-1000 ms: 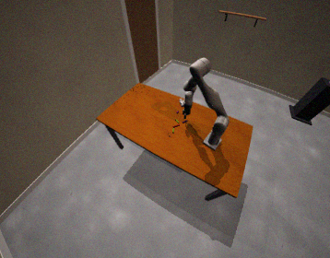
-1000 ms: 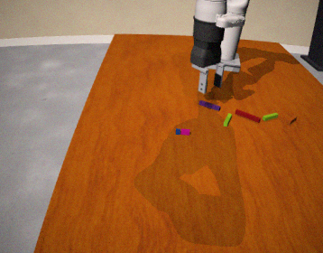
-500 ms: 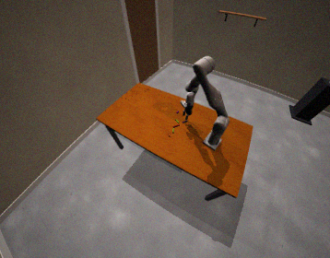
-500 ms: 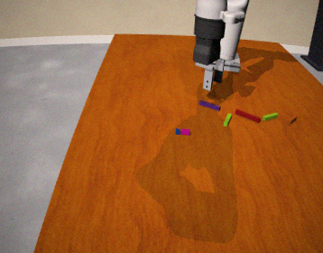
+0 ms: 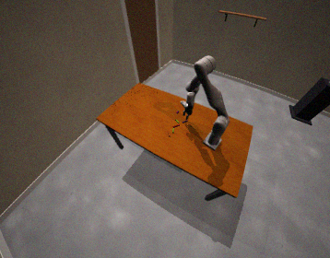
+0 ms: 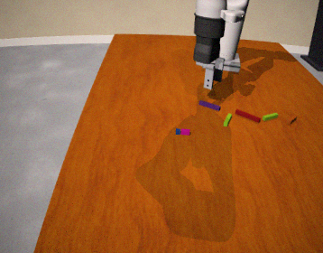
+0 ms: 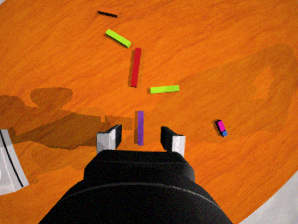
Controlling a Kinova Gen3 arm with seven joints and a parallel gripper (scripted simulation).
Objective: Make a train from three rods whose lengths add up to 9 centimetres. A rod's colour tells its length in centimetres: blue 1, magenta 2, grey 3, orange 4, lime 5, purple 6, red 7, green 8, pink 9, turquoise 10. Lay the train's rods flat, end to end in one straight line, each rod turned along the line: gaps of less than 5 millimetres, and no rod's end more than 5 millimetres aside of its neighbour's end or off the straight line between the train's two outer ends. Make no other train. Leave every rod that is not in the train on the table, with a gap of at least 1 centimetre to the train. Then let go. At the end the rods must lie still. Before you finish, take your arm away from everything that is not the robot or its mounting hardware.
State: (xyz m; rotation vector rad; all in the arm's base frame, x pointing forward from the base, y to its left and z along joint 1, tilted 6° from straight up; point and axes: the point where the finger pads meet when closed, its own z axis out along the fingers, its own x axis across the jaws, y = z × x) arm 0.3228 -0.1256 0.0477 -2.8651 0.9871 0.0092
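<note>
The purple rod lies 8 cm below my hand. Round my hand: blue rod: 12 cm ahead, 10 cm to the right, 8 cm below; then red rod: 9 cm to the left, 8 cm below, 5 cm ahead; then magenta rod: 12 cm ahead, 9 cm to the right, 8 cm below.
</note>
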